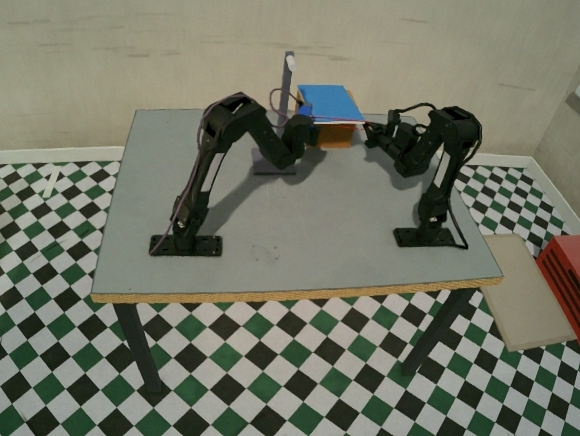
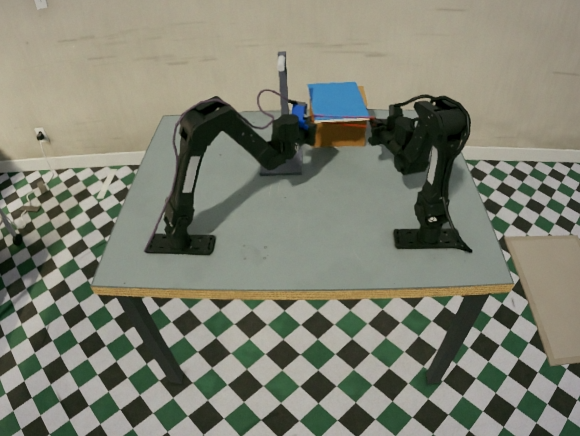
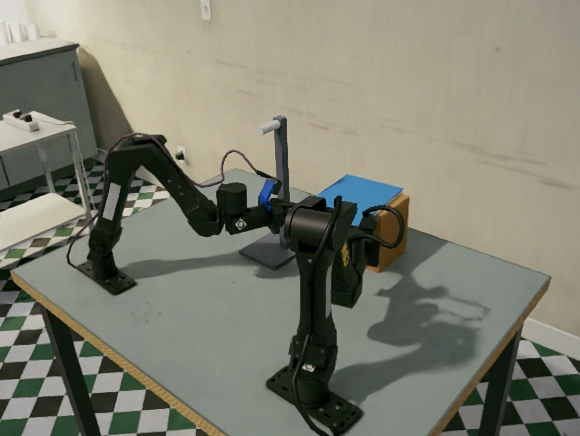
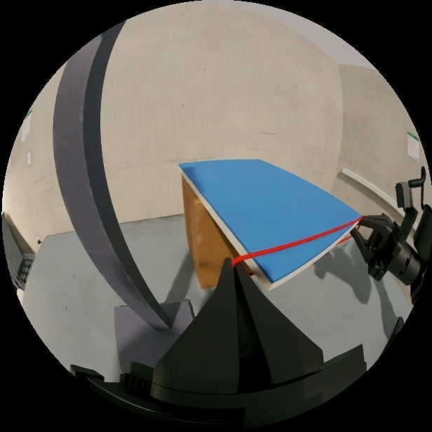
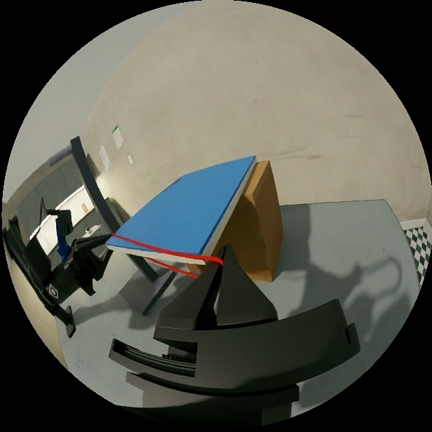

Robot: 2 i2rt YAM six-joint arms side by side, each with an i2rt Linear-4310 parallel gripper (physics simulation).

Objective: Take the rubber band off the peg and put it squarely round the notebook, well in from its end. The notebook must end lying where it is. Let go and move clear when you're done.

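Places are measured from the left arm's base along level axes (x ahead, y left, z up), in millimetres.
Pixels of known places: left gripper, fingertip midpoint: (image 2: 310,118); right gripper, fingertip midpoint: (image 1: 363,122) (image 2: 369,118); left arm's base at its link origin: (image 1: 185,246) (image 2: 180,245) (image 3: 106,276); right arm's base at its link origin: (image 1: 424,238) (image 2: 427,239) (image 3: 312,399).
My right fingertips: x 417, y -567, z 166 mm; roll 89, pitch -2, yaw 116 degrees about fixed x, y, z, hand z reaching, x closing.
Note:
Ahead of a thing's pixels: the offset from my right fingertips to its middle.
The red rubber band (image 4: 300,240) (image 5: 165,249) is stretched between my grippers at the near end of the blue notebook @[dz +16, dx +89, dy +106 mm] (image 1: 330,102) (image 2: 337,102) (image 3: 360,192) (image 4: 260,200) (image 5: 190,210). Its upper strand crosses the cover at a slant, a little farther in at the left and close to the near right corner. Its lower strand shows below the notebook, partly hidden. My left gripper (image 4: 230,263) (image 5: 116,236) is shut on the band beside the left edge. My right gripper (image 5: 228,250) (image 4: 345,219) is shut on it beside the right corner. The white peg @[dz +219, dx -38, dy +277 mm] (image 1: 291,63) (image 2: 281,63) (image 3: 270,127) is bare.
The notebook rests on an orange-brown block @[dz -78, dx +141, dy +103 mm] (image 1: 336,136) (image 2: 340,135) (image 3: 392,225) (image 4: 200,240) (image 5: 265,225), with its near end overhanging. The peg's dark grey post @[dz +34, dx +4, dy +278 mm] (image 3: 282,165) (image 4: 75,150) stands left of the notebook, close to my left gripper. The wall is behind.

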